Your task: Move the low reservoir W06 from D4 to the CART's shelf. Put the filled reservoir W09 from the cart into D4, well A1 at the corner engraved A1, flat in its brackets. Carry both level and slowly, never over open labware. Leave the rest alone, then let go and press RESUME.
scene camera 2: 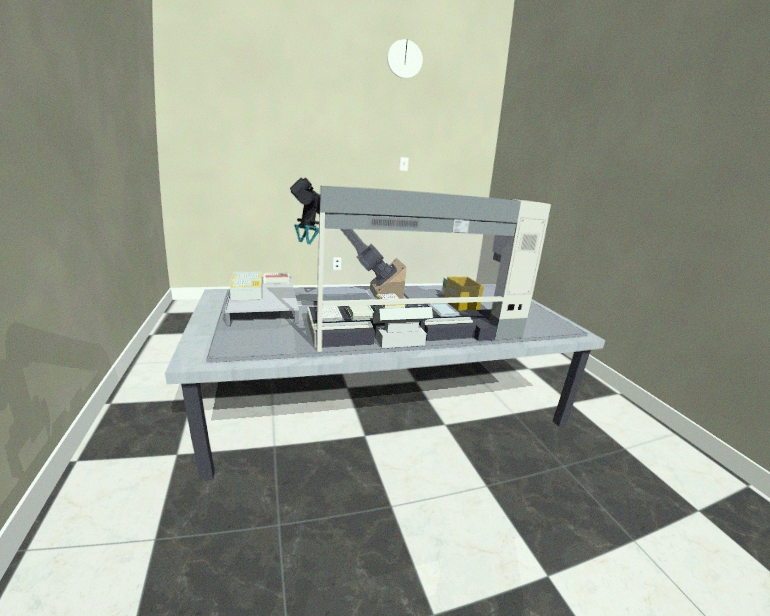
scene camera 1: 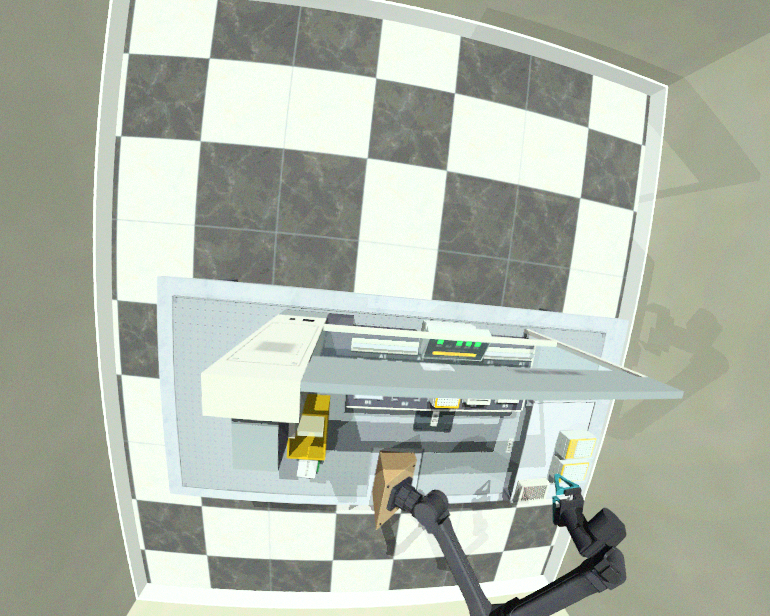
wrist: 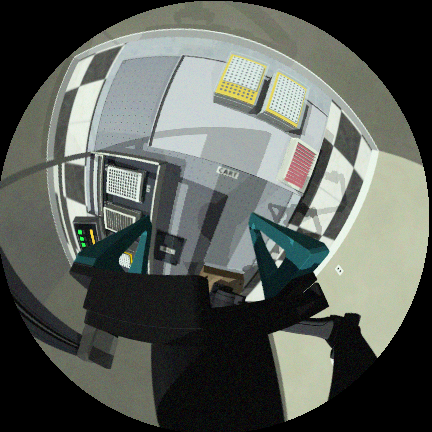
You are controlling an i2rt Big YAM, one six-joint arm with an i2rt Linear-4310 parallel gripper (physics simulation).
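Frame: origin at the arm's base, x ahead, y down, z left, level; millimetres.
Seen in the pictures: gripper, fingertip midpoint: (scene camera 2: 304, 243) (scene camera 1: 555, 485) (wrist: 199, 219); arm's base, link origin: (scene camera 1: 398, 492) (wrist: 217, 296).
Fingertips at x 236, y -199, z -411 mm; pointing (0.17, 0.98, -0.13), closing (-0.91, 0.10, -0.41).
Observation:
Pixels of each thing's middle, then the offset from my fingertips to it. "pt": a spot on its surface instead.
- filled reservoir W09, body centre: (wrist: 298, 165) (scene camera 1: 531, 490) (scene camera 2: 276, 278) dy +218, dx -197, dz -144 mm
- CART shelf, surface spot: (wrist: 195, 100) (scene camera 1: 560, 421) pt dy +234, dx +109, dz -163 mm
- ribbed block, surface spot: (scene camera 1: 533, 491) pt dy +207, dx -193, dz -143 mm
- low reservoir W06, body centre: (wrist: 120, 220) (scene camera 1: 479, 385) (scene camera 2: 359, 310) dy +223, dx +202, dz +232 mm
- white plate, body centre: (wrist: 122, 182) (scene camera 2: 329, 313) dy +231, dx +219, dz +109 mm
- raised hood panel, surface spot: (scene camera 1: 488, 378) pt dy -211, dx +365, dz +474 mm
- dark pad, surface spot: (scene camera 1: 433, 420) (wrist: 168, 250) pt dy +286, dx +17, dz +329 mm
- yellow bin, body centre: (scene camera 1: 309, 425) (scene camera 2: 463, 294) dy +227, dx -46, dz +760 mm
My gripper (scene camera 1: 556, 490) (scene camera 2: 305, 241) (wrist: 199, 219) is open and empty, with teal fingers. It is high above the bench by the cart side. The filled reservoir W09 (scene camera 2: 276, 278) (wrist: 299, 163), white with red channels, stands on the near end of the CART shelf (scene camera 1: 560, 416) (wrist: 195, 100). In scene camera 1 it shows as the ribbed block (scene camera 1: 533, 491) beside my gripper. The low reservoir W06 (scene camera 1: 478, 402) (scene camera 2: 359, 311) (wrist: 120, 219), pale and slotted, sits in the deck slot beside D5, partly behind a finger in the wrist view. Its engraved corner cannot be read.
Two yellow-rimmed tip boxes (scene camera 1: 576, 444) (wrist: 286, 100) (wrist: 241, 80) stand on the cart. A white plate (wrist: 124, 183) sits in D5. A raised hood panel (scene camera 1: 488, 378) (scene camera 2: 417, 205) overhangs the deck. A dark pad (scene camera 1: 433, 420) (wrist: 169, 247) has an unreadable label. A yellow bin (scene camera 1: 308, 443) (scene camera 2: 463, 293) stands opposite.

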